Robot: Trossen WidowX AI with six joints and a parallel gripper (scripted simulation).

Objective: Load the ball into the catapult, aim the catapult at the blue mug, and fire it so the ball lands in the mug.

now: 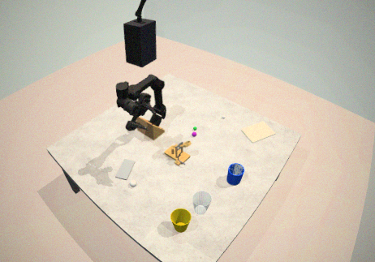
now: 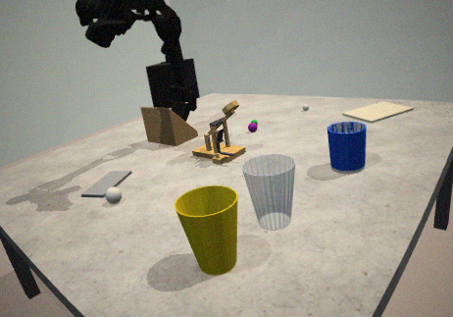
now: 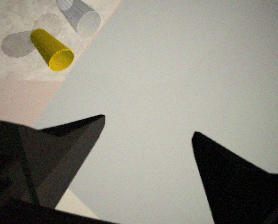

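Now: gripper tip 360 mm above the wooden catapult, 200 mm to the right of it and 10 mm short of it. The rest, counted from my gripper tip: clear cup: 400 mm below, 300 mm ahead, 30 mm to the right; white ball: 420 mm below, 110 mm to the right, 90 mm behind; grey plate: 430 mm below, 200 mm behind, 50 mm to the right.
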